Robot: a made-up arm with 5 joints. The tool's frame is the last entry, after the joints. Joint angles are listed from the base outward.
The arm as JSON. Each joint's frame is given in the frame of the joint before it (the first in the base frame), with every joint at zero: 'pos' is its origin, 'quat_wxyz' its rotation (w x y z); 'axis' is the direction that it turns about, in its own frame. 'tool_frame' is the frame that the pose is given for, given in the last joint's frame.
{
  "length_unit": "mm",
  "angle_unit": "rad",
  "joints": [
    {
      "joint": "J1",
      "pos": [
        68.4,
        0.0,
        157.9
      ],
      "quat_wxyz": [
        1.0,
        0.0,
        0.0,
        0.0
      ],
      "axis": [
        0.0,
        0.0,
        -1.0
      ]
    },
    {
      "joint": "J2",
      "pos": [
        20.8,
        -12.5,
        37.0
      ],
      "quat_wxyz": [
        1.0,
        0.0,
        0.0,
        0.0
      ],
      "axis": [
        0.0,
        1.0,
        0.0
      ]
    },
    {
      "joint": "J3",
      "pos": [
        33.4,
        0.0,
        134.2
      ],
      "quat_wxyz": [
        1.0,
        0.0,
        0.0,
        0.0
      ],
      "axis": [
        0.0,
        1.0,
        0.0
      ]
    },
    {
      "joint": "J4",
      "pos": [
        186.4,
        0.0,
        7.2
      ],
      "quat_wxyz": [
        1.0,
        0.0,
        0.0,
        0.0
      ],
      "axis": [
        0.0,
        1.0,
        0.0
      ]
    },
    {
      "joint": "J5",
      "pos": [
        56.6,
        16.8,
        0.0
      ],
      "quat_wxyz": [
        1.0,
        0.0,
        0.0,
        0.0
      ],
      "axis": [
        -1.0,
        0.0,
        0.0
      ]
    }
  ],
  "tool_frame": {
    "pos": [
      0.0,
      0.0,
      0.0
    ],
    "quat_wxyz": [
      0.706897,
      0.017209,
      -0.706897,
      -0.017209
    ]
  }
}
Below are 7 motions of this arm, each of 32 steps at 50 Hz.
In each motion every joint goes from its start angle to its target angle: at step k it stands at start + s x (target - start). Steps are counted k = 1, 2, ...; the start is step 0. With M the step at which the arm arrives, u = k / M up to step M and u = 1 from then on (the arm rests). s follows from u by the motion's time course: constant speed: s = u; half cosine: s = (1 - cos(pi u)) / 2; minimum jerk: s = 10 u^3 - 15 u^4 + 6 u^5.
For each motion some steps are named. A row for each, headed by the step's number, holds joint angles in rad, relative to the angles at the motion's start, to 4 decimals.
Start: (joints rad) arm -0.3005 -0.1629 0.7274 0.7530 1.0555
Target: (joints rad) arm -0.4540 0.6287 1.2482 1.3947 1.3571
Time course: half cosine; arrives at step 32
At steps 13, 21, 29, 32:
13: -0.0545 0.2809 0.1848 0.2277 0.1070
21: -0.1129 0.5824 0.3832 0.4721 0.2219
29: -0.1502 0.7746 0.5096 0.6279 0.2951
32: -0.1535 0.7916 0.5208 0.6417 0.3016

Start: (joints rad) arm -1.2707 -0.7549 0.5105 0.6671 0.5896
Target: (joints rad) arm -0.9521 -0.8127 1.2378 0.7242 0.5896
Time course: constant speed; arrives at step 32
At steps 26, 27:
26: 0.2589 -0.0470 0.5909 0.0464 0.0000
27: 0.2688 -0.0488 0.6137 0.0482 0.0000

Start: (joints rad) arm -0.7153 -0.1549 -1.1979 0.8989 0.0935
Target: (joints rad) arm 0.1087 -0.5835 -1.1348 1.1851 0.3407
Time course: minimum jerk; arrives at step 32
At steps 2, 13, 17, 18, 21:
2: 0.0018 -0.0010 0.0001 0.0006 0.0005
13: 0.2705 -0.1407 0.0207 0.0940 0.0812
17: 0.4602 -0.2393 0.0352 0.1598 0.1380
18: 0.5076 -0.2640 0.0389 0.1763 0.1523
21: 0.6382 -0.3319 0.0489 0.2216 0.1914

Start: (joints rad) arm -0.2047 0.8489 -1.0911 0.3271 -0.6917
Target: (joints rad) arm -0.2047 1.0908 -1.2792 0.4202 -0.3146
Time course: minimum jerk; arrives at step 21
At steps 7, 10, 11, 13, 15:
7: 0.0000 0.0508 -0.0395 0.0195 0.0791
10: 0.0000 0.1102 -0.0857 0.0424 0.1717
11: 0.0000 0.1317 -0.1024 0.0507 0.2054
13: 0.0000 0.1729 -0.1345 0.0666 0.2696
15: 0.0000 0.2069 -0.1609 0.0796 0.3225

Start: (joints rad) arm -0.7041 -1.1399 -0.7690 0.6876 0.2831
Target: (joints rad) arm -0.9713 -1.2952 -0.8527 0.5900 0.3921
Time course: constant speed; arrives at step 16
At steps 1, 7, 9, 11, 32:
1: -0.0167 -0.0097 -0.0052 -0.0061 0.0068
7: -0.1169 -0.0679 -0.0366 -0.0427 0.0477
9: -0.1503 -0.0874 -0.0471 -0.0549 0.0613
11: -0.1837 -0.1068 -0.0575 -0.0671 0.0749
32: -0.2672 -0.1553 -0.0837 -0.0976 0.1090

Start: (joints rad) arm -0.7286 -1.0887 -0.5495 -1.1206 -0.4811
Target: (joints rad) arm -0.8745 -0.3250 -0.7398 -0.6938 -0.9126
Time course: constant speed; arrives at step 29
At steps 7, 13, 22, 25, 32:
7: -0.0352 0.1843 -0.0459 0.1030 -0.1042
13: -0.0654 0.3423 -0.0853 0.1913 -0.1934
22: -0.1107 0.5794 -0.1444 0.3238 -0.3273
25: -0.1258 0.6584 -0.1641 0.3679 -0.3720
32: -0.1459 0.7637 -0.1903 0.4268 -0.4315

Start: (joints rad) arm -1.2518 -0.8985 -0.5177 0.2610 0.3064
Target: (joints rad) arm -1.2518 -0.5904 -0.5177 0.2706 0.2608
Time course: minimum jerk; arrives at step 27
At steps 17, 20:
17: 0.0000 0.2256 0.0000 0.0070 -0.0334
20: 0.0000 0.2731 0.0000 0.0085 -0.0404

